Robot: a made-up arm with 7 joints. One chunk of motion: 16 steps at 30 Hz.
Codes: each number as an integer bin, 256 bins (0 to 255) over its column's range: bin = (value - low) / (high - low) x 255, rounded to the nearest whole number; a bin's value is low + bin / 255 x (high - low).
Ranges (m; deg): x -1.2..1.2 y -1.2..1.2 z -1.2..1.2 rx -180..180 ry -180..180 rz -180..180
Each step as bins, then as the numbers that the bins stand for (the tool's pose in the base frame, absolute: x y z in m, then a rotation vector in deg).
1 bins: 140 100 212 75 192 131
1 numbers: 0.1176 -0.2588 0.7953 -74.12 91.06 4.94
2 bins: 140 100 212 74 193 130
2 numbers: 0.1176 -0.2588 0.7953 -75.53 92.47 3.53
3 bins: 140 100 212 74 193 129
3 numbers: 0.1176 -0.2588 0.7953 -75.53 92.47 2.12
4 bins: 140 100 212 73 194 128
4 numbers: 0.1176 -0.2588 0.7953 -76.94 93.88 0.71
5 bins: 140 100 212 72 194 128
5 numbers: 0.1176 -0.2588 0.7953 -78.35 93.88 0.71
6 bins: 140 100 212 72 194 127
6 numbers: 0.1176 -0.2588 0.7953 -78.35 93.88 -0.71
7 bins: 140 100 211 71 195 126
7 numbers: 0.1176 -0.2588 0.7859 -79.76 95.29 -2.12
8 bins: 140 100 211 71 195 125
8 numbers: 0.1176 -0.2588 0.7859 -79.76 95.29 -3.53
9 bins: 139 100 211 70 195 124
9 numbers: 0.1082 -0.2588 0.7859 -81.18 95.29 -4.94
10 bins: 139 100 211 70 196 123
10 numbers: 0.1082 -0.2588 0.7859 -81.18 96.71 -6.35
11 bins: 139 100 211 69 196 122
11 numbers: 0.1082 -0.2588 0.7859 -82.59 96.71 -7.76
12 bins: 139 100 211 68 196 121
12 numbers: 0.1082 -0.2588 0.7859 -84.00 96.71 -9.18
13 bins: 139 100 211 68 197 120
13 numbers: 0.1082 -0.2588 0.7859 -84.00 98.12 -10.59
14 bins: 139 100 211 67 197 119
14 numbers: 0.1082 -0.2588 0.7859 -85.41 98.12 -12.00
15 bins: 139 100 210 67 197 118
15 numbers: 0.1082 -0.2588 0.7765 -85.41 98.12 -13.41
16 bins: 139 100 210 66 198 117
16 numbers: 0.1082 -0.2588 0.7765 -86.82 99.53 -14.82
